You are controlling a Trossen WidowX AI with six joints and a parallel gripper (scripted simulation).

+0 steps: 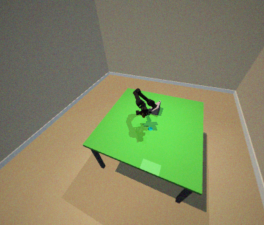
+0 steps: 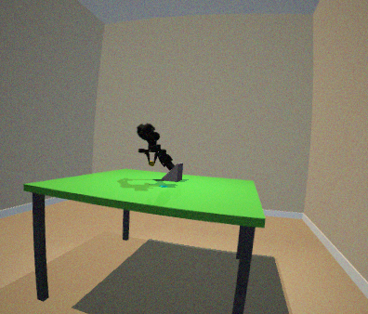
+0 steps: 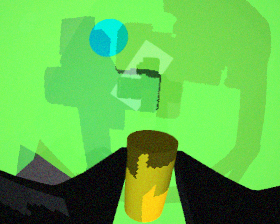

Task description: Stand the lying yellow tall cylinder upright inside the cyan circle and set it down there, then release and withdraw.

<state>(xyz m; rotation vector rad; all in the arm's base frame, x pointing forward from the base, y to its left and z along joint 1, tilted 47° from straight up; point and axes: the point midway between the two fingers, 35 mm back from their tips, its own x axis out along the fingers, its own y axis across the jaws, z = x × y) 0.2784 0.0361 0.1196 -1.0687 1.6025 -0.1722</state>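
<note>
Right now the cyan circle is 5 cm ahead of my gripper tip, 11 cm to the left of it and 14 cm below it. Round my gripper tip: yellow tall cylinder: 2 cm behind, 1 cm to the right.
</note>
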